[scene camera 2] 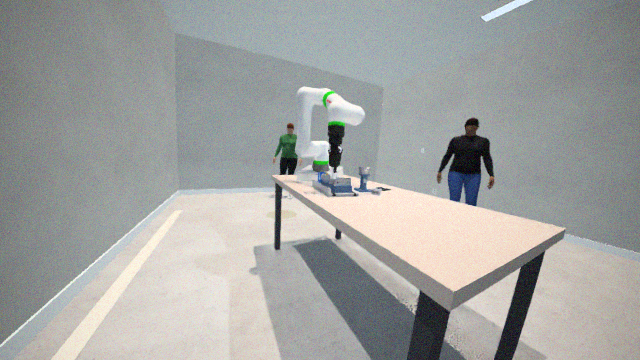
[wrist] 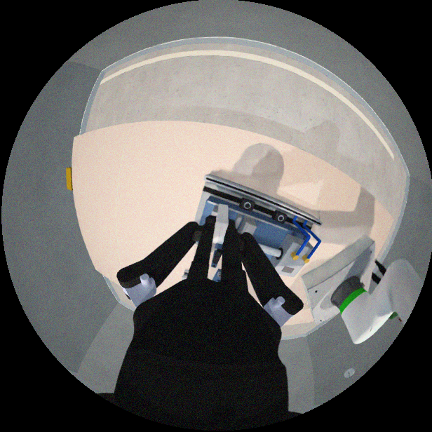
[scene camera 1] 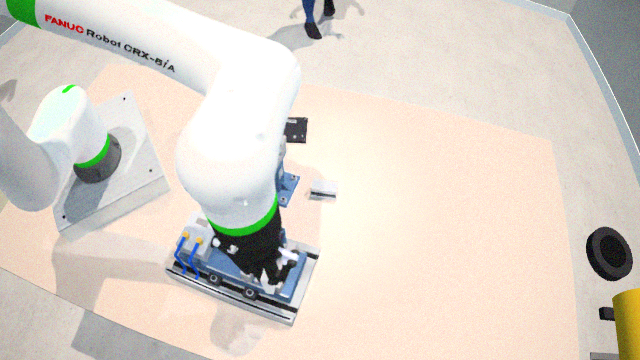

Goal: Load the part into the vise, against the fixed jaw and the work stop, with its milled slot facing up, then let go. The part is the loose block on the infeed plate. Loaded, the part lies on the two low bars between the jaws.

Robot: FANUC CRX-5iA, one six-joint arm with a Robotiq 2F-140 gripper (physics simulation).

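Frame: origin at the arm's base, x left, y back, z up, level; metres.
Seen in the pictures: gripper, fingertip midpoint: (scene camera 2: 333,178) (scene camera 1: 271,286); arm's base at its link origin: (scene camera 2: 321,169) (scene camera 1: 97,158).
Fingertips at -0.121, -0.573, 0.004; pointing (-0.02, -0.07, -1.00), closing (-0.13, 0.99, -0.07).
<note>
Pixels of each thing's top centre, then the offset from my fingertips to it, as dx, dy, dz.
- blue-and-grey vise at its top centre: (scene camera 1: 236,249) (scene camera 2: 334,176) +0.046, +0.095, +0.004
- small light block at its top centre: (scene camera 1: 324,185) +0.293, -0.009, -0.057
- black plate at its top centre: (scene camera 1: 290,128) +0.454, +0.144, -0.087
My gripper (scene camera 1: 270,284) (scene camera 2: 334,172) (wrist: 221,212) points down over the blue-and-grey vise (scene camera 1: 296,280) (scene camera 2: 342,189) (wrist: 270,232). Its fingers are shut together with nothing held, their light tips low at the end of the vise away from the hoses. In the wrist view a grey block (wrist: 248,225), perhaps a jaw, shows right of the fingertips. The fingers and wrist hide much of the jaw gap, the bars and the work stop; I cannot tell whether the part lies there. A small light block (scene camera 1: 324,189) with a dark line lies beyond the vise; I cannot tell if it is the part.
A blue stand (scene camera 1: 288,187) (scene camera 2: 364,180) is partly hidden by the arm in scene camera 1. Behind it lies a black plate (scene camera 1: 298,130). Blue hoses (scene camera 1: 192,267) (wrist: 315,245) run at the vise's other end. The robot's base plate (scene camera 1: 132,200) is nearby.
</note>
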